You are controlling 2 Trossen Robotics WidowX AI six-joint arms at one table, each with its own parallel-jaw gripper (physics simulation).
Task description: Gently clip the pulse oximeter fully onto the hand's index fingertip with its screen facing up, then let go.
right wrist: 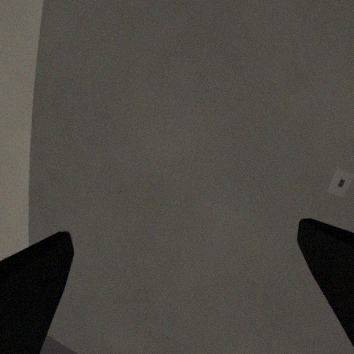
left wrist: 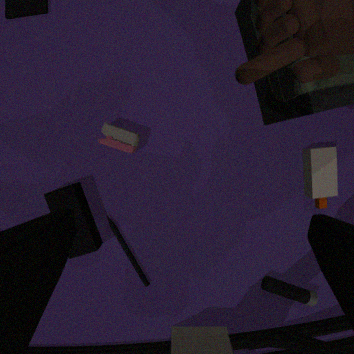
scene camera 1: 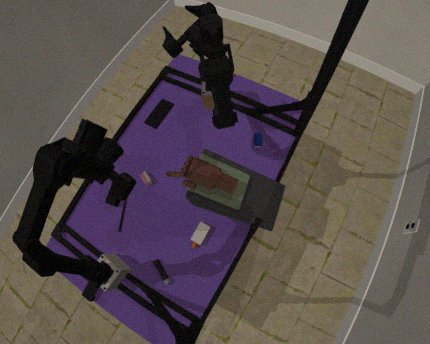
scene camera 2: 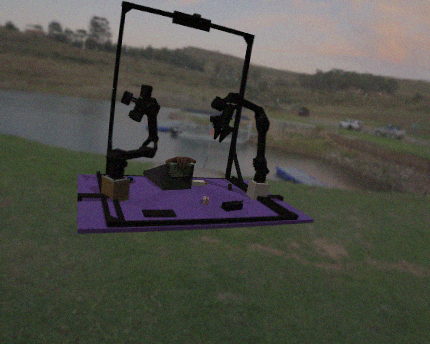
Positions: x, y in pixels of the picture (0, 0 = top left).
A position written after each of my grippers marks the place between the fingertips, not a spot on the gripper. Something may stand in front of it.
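Scene:
White box with orange tip (left wrist: 319, 163) on the table. Left gripper (scene camera 1: 122, 174) open, holding nothing. Right gripper (scene camera 1: 174, 17) open, holding nothing.

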